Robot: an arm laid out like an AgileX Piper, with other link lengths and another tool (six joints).
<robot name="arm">
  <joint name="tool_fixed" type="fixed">
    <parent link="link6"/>
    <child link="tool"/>
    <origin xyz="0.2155 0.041 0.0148" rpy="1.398 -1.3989 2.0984"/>
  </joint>
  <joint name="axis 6" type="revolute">
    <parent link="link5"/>
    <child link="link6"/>
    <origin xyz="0.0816 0 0.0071"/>
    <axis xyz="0.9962 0 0.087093"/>
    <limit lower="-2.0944" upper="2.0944"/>
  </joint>
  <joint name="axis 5" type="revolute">
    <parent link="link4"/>
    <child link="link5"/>
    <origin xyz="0 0 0"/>
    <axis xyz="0 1 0"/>
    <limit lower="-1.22" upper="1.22"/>
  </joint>
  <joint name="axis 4" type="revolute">
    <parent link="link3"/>
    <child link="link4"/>
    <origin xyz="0.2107 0 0.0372"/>
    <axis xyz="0.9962 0 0.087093"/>
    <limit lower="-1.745" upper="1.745"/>
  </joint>
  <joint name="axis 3" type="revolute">
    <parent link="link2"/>
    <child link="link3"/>
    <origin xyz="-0.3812 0 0.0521"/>
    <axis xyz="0 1 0"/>
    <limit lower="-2.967" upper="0"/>
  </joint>
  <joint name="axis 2" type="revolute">
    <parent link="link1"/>
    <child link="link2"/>
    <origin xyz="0 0 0"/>
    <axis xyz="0 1 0"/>
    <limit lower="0" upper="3.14"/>
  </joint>
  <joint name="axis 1" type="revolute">
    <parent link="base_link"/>
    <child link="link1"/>
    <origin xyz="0 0 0.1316"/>
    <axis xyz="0 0 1"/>
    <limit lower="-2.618" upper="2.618"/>
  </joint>
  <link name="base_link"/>
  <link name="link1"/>
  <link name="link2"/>
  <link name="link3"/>
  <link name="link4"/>
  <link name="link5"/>
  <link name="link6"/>
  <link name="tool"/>
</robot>
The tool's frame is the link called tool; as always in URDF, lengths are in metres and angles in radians.
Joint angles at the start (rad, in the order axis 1, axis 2, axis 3, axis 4, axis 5, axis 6): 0.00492 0.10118 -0.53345 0.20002 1.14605 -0.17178
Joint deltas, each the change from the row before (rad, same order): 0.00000 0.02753 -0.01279 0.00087 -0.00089 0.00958; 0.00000 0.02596 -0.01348 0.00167 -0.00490 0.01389; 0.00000 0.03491 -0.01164 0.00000 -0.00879 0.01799; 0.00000 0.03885 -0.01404 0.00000 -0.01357 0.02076; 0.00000 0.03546 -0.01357 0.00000 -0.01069 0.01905; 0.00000 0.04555 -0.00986 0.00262 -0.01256 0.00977; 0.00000 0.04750 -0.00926 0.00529 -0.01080 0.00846; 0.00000 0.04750 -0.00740 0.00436 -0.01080 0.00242; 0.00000 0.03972 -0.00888 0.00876 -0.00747 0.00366; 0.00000 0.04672 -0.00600 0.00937 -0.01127 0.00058; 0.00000 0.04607 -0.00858 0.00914 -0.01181 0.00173; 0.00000 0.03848 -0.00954 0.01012 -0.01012 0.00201
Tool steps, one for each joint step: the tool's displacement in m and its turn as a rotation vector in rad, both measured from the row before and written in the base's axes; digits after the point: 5 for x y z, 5 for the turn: 0.00219 0.00029 0.00491 0.00840 0.01565 -0.00525; 0.00319 0.00043 0.00630 0.01287 0.01027 -0.00818; 0.00473 -0.00007 0.00599 0.01484 0.01801 -0.01223; 0.00647 -0.00019 0.00776 0.01726 0.01537 -0.01497; 0.00601 -0.00016 0.00678 0.01550 0.01493 -0.01360; 0.00685 0.00041 0.00478 0.01071 0.02521 -0.00741; 0.00686 0.00111 0.00385 0.01189 0.02928 -0.00562; 0.00688 0.00083 0.00242 0.00647 0.03003 -0.00236; 0.00588 0.00200 0.00300 0.01133 0.02430 -0.00152; 0.00711 0.00200 0.00169 0.00996 0.02991 -0.00049; 0.00784 0.00188 0.00247 0.01055 0.02642 -0.00197; 0.00718 0.00213 0.00297 0.01162 0.01961 -0.00204
